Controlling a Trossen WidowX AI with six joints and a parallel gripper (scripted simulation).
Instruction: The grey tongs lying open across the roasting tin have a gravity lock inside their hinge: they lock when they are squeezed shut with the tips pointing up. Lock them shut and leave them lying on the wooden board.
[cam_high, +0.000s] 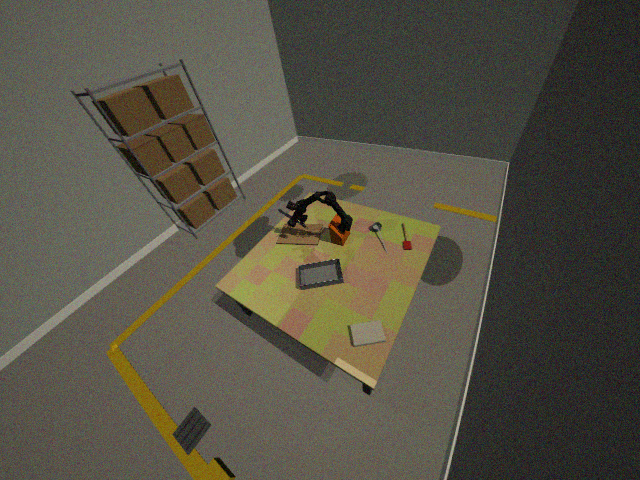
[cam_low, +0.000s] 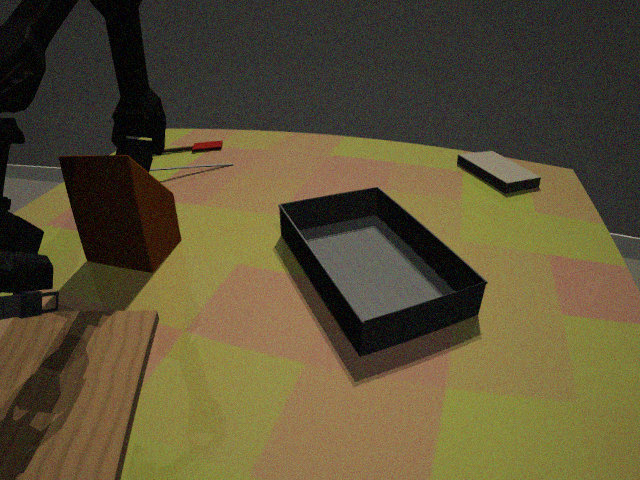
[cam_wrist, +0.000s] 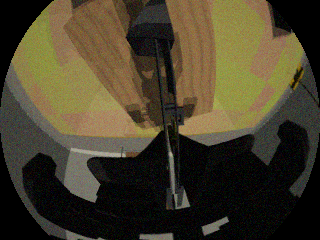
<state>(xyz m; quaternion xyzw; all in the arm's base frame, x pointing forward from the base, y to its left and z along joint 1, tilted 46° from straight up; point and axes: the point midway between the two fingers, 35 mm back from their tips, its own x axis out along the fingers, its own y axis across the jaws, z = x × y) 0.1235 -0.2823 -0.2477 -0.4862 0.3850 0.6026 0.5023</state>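
Right now the board is 10 mm behind my gripper tip, 30 mm to the left of it and 130 mm below it. Round my gripper tip: grey slab 480 mm ahead, 910 mm to the left, 120 mm below; roasting tin 270 mm ahead, 440 mm to the left, 110 mm below.
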